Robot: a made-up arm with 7 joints. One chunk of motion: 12 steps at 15 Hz.
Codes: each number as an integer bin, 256 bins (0 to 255) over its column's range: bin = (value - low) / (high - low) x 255, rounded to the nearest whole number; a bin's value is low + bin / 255 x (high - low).
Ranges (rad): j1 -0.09..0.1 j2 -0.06..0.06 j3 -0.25..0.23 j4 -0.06..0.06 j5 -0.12..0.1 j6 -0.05..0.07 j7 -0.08..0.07
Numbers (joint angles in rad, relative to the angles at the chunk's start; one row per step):
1: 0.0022 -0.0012 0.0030 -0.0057 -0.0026 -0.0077 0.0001
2: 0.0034 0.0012 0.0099 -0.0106 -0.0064 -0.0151 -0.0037
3: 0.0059 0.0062 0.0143 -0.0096 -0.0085 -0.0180 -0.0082
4: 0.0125 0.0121 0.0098 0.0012 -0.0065 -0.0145 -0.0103
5: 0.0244 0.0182 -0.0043 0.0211 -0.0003 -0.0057 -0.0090
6: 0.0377 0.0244 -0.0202 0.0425 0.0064 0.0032 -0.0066
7: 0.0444 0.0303 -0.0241 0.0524 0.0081 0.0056 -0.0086
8: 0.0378 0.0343 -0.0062 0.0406 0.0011 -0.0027 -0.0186
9: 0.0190 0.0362 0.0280 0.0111 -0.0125 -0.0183 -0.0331
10: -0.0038 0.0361 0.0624 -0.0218 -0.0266 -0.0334 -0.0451
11: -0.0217 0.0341 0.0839 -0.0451 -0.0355 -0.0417 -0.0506
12: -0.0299 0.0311 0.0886 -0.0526 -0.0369 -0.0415 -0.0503
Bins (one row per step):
1: 124 125 134 115 136 90 136
2: 125 130 138 105 132 74 130
3: 129 141 140 107 129 68 122
4: 138 153 138 130 132 75 118
5: 154 166 131 172 139 94 121
6: 171 179 122 218 147 113 125
7: 180 192 120 239 148 118 121
8: 172 200 130 214 140 101 104
9: 146 204 148 151 125 67 80
10: 116 204 166 81 108 35 59
11: 92 200 177 32 98 18 50
12: 81 194 180 16 96 18 50

